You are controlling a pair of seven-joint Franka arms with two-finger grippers.
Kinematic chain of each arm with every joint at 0, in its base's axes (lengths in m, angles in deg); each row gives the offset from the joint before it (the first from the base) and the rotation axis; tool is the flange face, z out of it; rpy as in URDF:
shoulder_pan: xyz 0 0 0.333 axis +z
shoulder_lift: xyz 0 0 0 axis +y
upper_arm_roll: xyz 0 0 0.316 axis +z
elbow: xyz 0.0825 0 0 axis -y
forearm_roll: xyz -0.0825 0 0.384 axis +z
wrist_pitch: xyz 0 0 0 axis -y
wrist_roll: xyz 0.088 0 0 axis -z
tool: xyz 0 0 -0.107 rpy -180 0 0
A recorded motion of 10 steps. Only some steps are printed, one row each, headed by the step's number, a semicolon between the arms.
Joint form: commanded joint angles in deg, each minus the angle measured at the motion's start. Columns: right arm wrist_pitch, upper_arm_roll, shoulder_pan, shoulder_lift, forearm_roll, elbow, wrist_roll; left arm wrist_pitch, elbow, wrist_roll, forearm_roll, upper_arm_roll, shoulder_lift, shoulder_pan.
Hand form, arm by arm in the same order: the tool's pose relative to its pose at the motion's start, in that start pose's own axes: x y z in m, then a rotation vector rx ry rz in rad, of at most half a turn. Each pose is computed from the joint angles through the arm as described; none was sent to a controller.
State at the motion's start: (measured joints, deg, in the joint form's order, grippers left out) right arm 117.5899 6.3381 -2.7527 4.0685 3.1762 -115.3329 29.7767; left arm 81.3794 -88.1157 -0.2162 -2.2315 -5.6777 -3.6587 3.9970
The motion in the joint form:
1: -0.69 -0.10 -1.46 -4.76 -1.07 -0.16 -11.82; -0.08 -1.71 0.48 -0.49 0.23 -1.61 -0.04
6: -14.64 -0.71 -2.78 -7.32 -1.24 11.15 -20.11; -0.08 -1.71 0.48 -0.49 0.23 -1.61 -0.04
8: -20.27 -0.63 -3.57 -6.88 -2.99 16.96 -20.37; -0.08 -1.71 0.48 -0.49 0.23 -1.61 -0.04
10: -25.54 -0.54 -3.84 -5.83 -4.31 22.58 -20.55; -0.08 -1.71 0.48 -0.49 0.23 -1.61 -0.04
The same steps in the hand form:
1: -0.0038 0.0170 -0.0442 0.0059 0.0730 -0.1911; -0.0091 0.0000 -0.0002 -0.0063 -0.0031 0.0059
6: -0.0053 0.0308 -0.1421 -0.0038 0.0745 -0.3109; -0.0091 0.0000 -0.0002 -0.0063 -0.0031 0.0059
8: -0.0035 0.0381 -0.1783 -0.0332 0.0797 -0.3090; -0.0091 0.0000 -0.0002 -0.0063 -0.0031 0.0059
10: -0.0033 0.0412 -0.2071 -0.0573 0.0748 -0.3092; -0.0091 0.0000 -0.0002 -0.0063 -0.0031 0.0059

